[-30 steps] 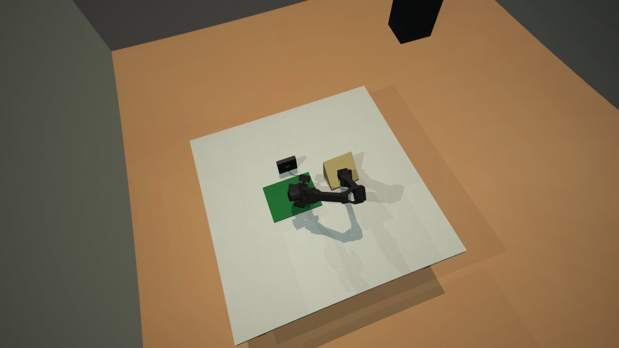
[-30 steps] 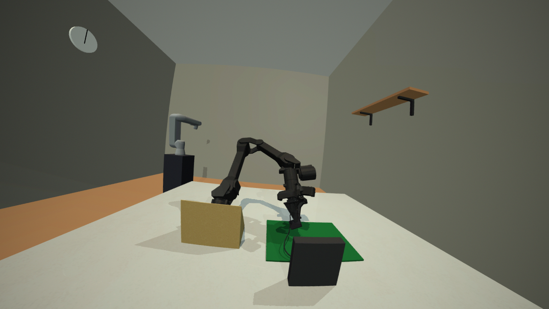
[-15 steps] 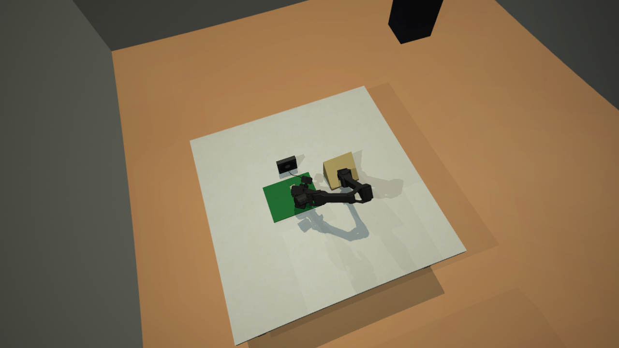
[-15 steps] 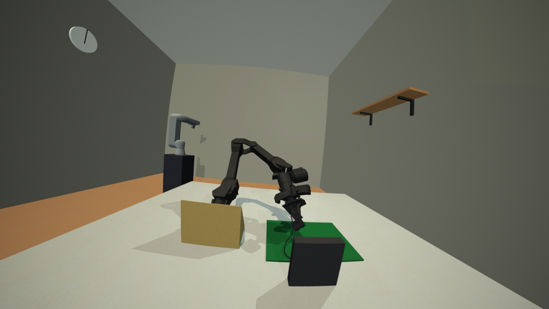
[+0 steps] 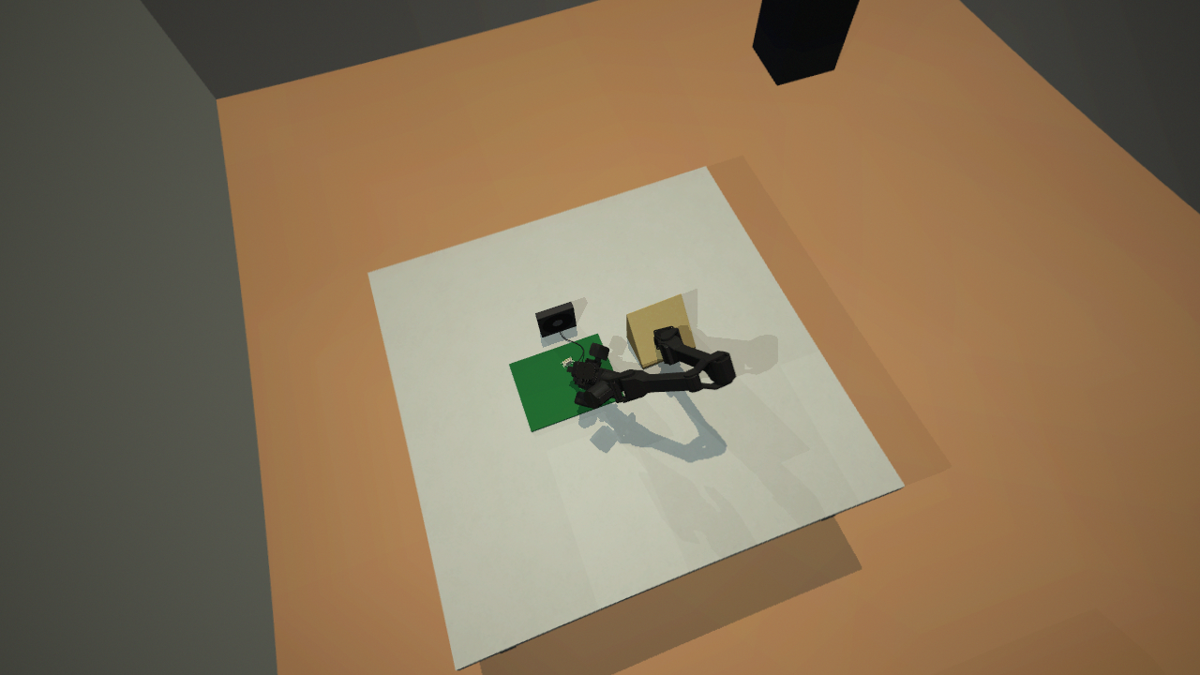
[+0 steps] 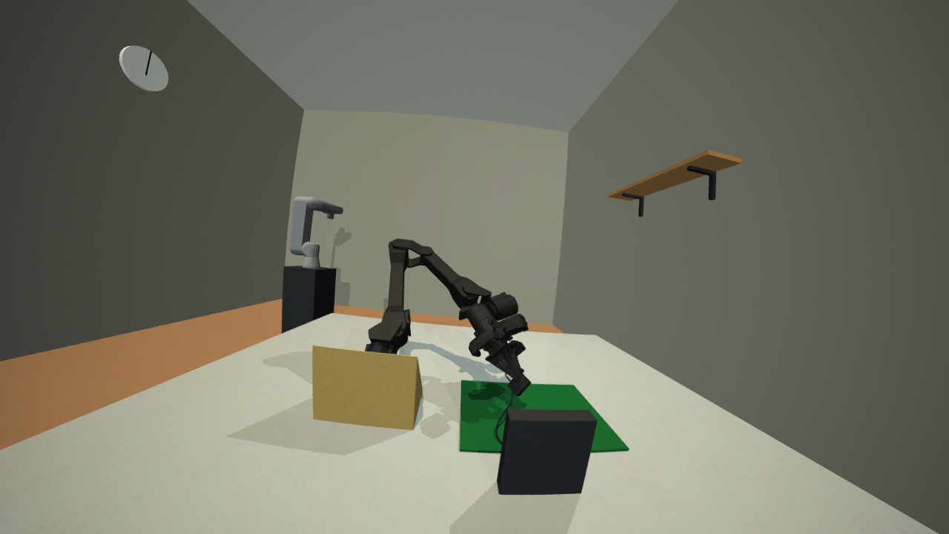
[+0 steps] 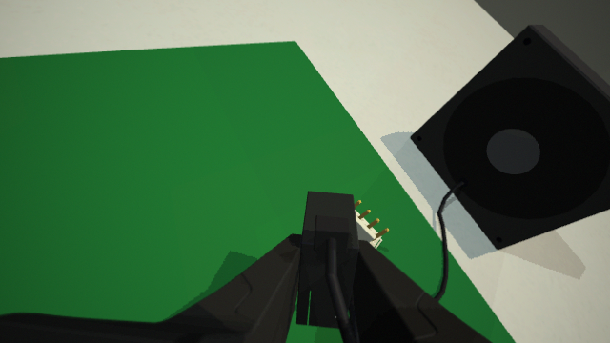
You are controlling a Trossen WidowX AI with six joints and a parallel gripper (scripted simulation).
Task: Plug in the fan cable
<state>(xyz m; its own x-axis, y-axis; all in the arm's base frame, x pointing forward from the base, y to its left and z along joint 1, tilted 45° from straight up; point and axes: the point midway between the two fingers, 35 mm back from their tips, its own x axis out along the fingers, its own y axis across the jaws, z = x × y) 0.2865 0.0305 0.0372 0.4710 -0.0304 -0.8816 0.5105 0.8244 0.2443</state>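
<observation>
Now: the green board 80 mm below my gripper tip, 30 mm ahead of it and 10 mm to the right of it. Also, from my gripper tip: black fan: 190 mm to the right, 10 mm below; black plug: 10 mm below.
</observation>
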